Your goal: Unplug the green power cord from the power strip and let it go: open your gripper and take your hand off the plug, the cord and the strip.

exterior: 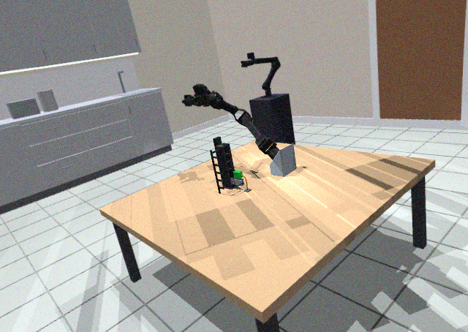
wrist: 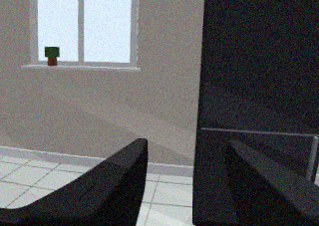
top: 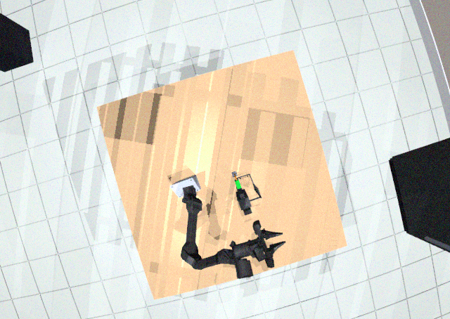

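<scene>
Now: gripper tip 110 mm past the green plug, 170 mm to the right of it and 420 mm above it.
</scene>
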